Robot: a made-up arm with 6 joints. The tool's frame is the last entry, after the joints. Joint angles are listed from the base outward. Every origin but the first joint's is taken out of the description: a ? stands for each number. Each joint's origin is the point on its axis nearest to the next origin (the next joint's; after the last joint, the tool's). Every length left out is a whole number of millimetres.
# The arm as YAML. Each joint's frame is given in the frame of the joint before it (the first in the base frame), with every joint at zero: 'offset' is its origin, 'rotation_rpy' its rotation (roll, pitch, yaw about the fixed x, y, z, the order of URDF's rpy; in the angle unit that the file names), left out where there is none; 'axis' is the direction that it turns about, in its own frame. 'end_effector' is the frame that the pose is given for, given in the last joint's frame.
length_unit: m
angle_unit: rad
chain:
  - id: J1
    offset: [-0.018, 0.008, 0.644]
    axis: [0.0, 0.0, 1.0]
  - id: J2
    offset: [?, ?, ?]
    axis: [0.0, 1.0, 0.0]
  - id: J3
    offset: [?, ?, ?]
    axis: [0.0, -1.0, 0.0]
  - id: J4
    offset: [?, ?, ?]
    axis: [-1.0, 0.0, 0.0]
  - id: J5
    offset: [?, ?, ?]
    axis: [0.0, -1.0, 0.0]
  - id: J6
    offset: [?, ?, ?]
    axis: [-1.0, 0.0, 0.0]
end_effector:
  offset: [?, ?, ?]
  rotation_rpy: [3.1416, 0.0, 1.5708]
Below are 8 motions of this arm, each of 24 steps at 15 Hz.
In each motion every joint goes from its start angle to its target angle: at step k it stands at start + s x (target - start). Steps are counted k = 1, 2, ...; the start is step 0. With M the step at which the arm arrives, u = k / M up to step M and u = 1 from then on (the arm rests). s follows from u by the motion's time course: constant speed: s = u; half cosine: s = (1 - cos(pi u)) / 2; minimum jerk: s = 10 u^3 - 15 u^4 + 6 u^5.
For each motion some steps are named. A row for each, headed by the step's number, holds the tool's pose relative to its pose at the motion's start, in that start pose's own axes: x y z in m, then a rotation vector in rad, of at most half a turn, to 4 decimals.
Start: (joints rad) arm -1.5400 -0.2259 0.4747 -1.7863 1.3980 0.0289
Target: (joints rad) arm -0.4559 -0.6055 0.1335 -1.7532 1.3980 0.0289
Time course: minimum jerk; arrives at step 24
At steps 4, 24:
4: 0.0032 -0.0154 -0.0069 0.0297 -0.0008 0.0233
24: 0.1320 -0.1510 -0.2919 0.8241 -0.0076 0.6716

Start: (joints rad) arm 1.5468 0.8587 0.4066 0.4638 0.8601 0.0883
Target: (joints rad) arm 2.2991 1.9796 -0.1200 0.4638 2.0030 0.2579
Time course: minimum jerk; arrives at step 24
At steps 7, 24:
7: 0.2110 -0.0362 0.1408 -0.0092 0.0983 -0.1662
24: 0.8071 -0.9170 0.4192 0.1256 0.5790 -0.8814

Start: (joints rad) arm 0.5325 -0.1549 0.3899 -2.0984 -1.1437 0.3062
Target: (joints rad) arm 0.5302 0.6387 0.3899 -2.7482 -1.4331 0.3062
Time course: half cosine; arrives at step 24
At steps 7, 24:
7: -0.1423 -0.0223 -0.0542 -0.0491 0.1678 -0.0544
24: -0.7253 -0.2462 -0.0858 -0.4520 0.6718 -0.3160

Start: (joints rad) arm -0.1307 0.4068 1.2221 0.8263 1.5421 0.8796
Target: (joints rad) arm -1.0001 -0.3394 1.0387 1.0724 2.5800 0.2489
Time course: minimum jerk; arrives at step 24
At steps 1, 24:
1: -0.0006 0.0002 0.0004 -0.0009 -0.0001 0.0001
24: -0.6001 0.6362 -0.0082 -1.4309 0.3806 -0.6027

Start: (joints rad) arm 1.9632 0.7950 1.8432 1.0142 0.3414 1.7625
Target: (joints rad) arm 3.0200 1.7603 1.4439 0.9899 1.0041 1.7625
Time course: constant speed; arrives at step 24
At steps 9, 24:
9: -0.2567 -0.1112 -0.6014 -0.3376 0.5230 0.2786
24: -1.1436 -0.8069 -0.9724 -0.8622 1.3720 0.9120

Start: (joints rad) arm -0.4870 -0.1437 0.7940 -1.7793 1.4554 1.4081
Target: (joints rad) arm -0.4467 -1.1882 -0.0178 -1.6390 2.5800 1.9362
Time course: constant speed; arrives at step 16
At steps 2, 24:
2: -0.0440 -0.0192 -0.0826 -0.0316 -0.0386 0.1289
24: -0.5552 -0.0870 -0.4244 0.1121 -0.2143 1.0595

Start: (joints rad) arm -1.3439 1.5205 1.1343 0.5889 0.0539 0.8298
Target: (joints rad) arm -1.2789 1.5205 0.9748 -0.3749 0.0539 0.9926
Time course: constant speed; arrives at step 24
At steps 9, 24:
9: 0.0778 -0.0008 -0.0142 0.0109 0.2923 -0.0516
24: 0.2058 -0.0184 -0.0672 0.0744 0.7726 -0.1399

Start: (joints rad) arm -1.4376 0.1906 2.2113 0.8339 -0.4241 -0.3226
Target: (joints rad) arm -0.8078 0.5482 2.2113 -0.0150 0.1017 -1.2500
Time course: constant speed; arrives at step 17
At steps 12, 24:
12: 0.1901 -0.0500 0.3223 0.1226 1.6347 -0.2366
24: 0.3295 -0.1239 0.3890 0.1604 2.3420 -0.1888

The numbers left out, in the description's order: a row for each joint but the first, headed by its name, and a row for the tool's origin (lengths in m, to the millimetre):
J2: -0.026 -0.017 0.0
J3: 0.016 0.0 0.669
J4: 0.611 0.0 0.02
J5: 0.0 -0.113 -0.02
J6: -0.022 0.0 -0.001
tool: 0.0 0.019 -0.006

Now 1 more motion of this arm.
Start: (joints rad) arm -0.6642 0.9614 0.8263 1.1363 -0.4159 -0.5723
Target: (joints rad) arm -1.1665 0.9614 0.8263 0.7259 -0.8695 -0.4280
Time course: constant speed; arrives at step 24
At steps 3, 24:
3: -0.0593 0.0225 0.0394 0.0954 0.0478 0.0594
24: -0.4631 0.0527 0.3608 0.7567 0.4334 0.3656

